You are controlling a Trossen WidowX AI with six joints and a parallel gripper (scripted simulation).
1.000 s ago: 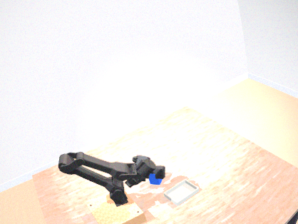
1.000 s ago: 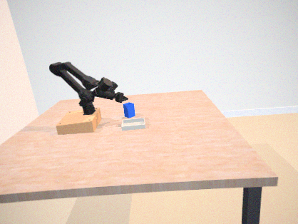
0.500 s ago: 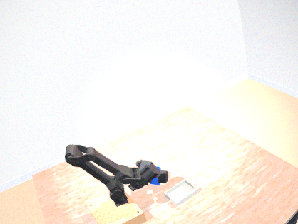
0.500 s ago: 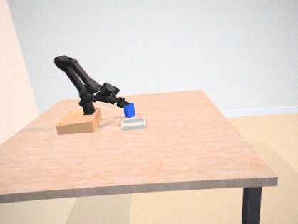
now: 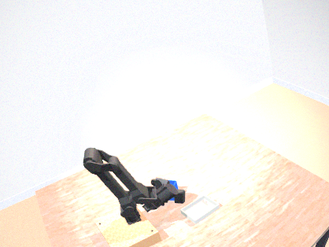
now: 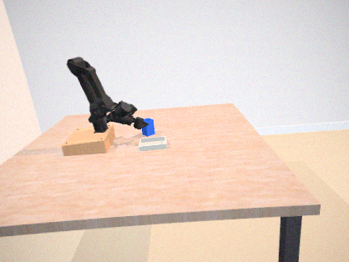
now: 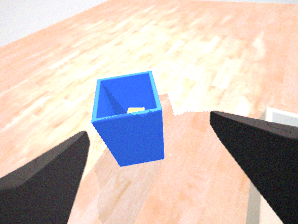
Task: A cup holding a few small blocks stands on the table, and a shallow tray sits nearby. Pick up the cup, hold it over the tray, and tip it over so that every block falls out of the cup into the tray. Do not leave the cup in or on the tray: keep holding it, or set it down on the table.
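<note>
Right now my gripper tip is 20 mm short of the yellow block, 40 mm to the right of it and 40 mm above it. Round my gripper tip: blue cup: 10 mm ahead, 40 mm to the left, 60 mm below; then cyan block: 10 mm ahead, 40 mm to the left, 50 mm below; then orange block: 10 mm ahead, 40 mm to the left, 70 mm below.
</note>
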